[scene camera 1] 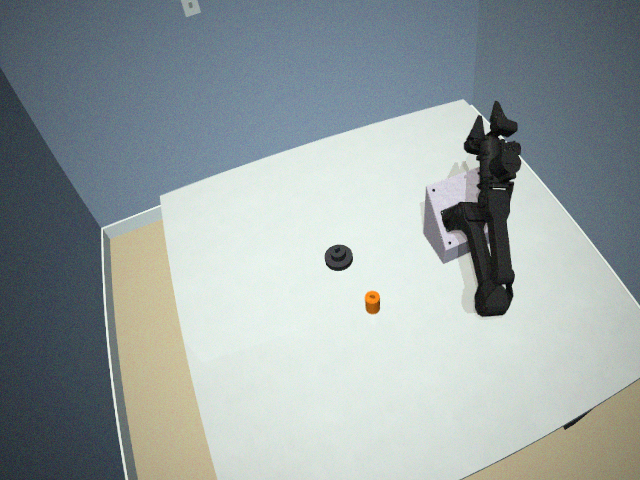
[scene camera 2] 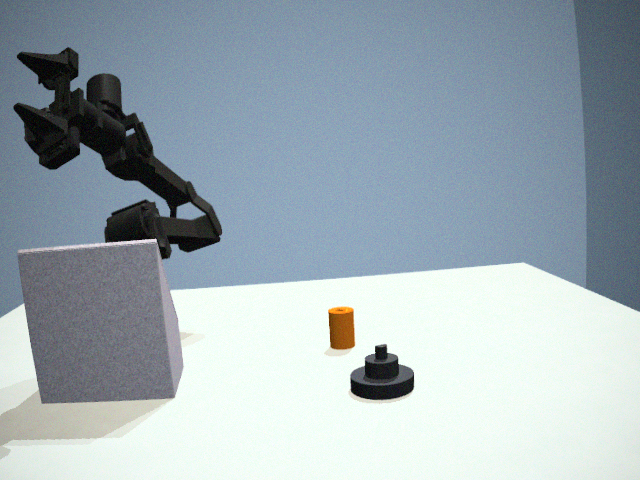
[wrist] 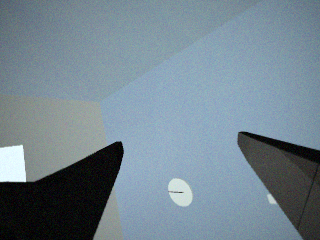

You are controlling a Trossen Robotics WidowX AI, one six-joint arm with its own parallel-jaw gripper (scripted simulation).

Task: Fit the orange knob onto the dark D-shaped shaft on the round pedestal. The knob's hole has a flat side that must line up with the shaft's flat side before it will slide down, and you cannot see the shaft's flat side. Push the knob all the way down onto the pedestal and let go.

The gripper is open, with nothing in its grasp. Also in view: an orange knob and a round dark pedestal.
The gripper also shows in scene camera 1 and in the wrist view.
